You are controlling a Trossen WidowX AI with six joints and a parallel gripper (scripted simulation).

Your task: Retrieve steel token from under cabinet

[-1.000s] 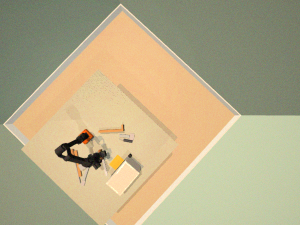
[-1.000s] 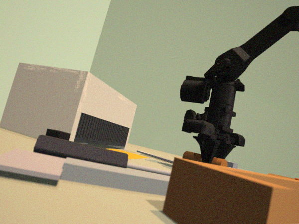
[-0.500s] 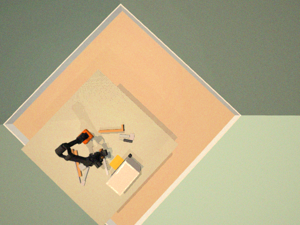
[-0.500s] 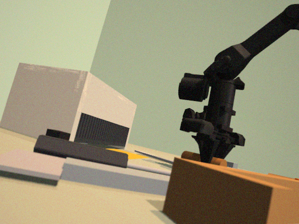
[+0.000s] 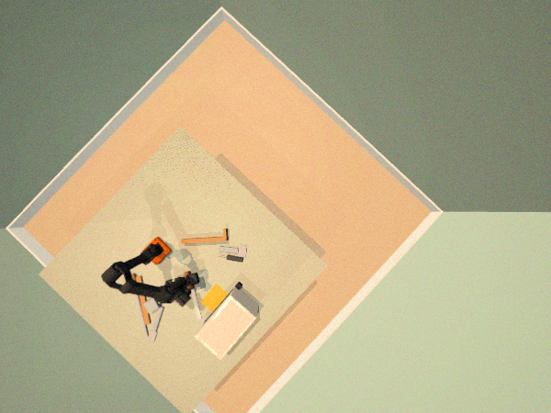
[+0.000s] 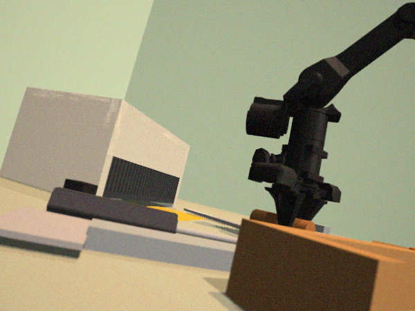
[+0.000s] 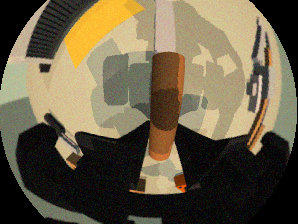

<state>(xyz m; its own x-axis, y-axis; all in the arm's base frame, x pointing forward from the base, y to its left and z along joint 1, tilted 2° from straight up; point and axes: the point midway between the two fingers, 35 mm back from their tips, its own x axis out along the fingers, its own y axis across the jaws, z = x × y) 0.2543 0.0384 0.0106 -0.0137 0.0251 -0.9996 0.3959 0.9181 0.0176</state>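
Now: the dark screwdriver 270 mm to the left of my gripper tip and 60 mm ahead of it. From my gripper tip the other things lie so: token (320 mm ahead, 70 mm to the left, 10 mm below); then orange stick (310 mm to the right, 60 mm behind).
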